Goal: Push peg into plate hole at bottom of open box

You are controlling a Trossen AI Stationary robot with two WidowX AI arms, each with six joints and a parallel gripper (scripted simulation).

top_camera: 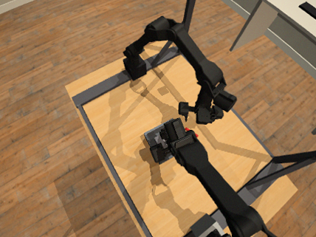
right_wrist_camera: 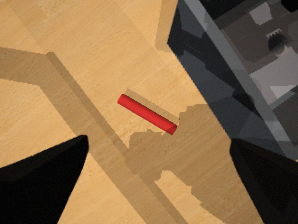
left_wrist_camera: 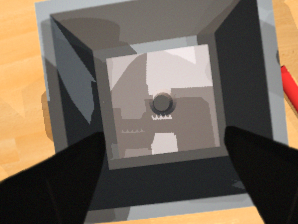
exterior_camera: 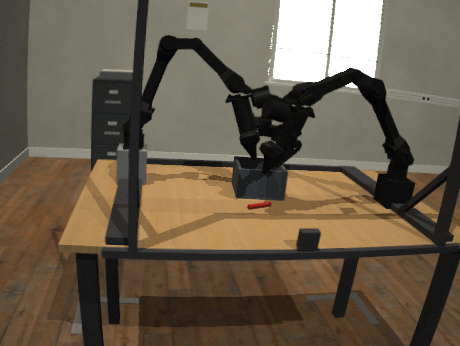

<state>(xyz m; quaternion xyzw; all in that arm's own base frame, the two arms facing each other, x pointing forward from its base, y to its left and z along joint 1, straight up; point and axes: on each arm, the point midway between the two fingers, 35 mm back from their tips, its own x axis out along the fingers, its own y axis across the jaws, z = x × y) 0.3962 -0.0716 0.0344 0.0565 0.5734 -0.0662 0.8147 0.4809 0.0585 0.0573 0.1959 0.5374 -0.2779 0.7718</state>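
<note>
The red peg is 150 mm behind my left hand, 30 mm to the right of it and 140 mm below it. From my left hand the other things lie so: plate: 30 mm to the right, 110 mm below; grey box: 30 mm to the right, 130 mm below.
</note>
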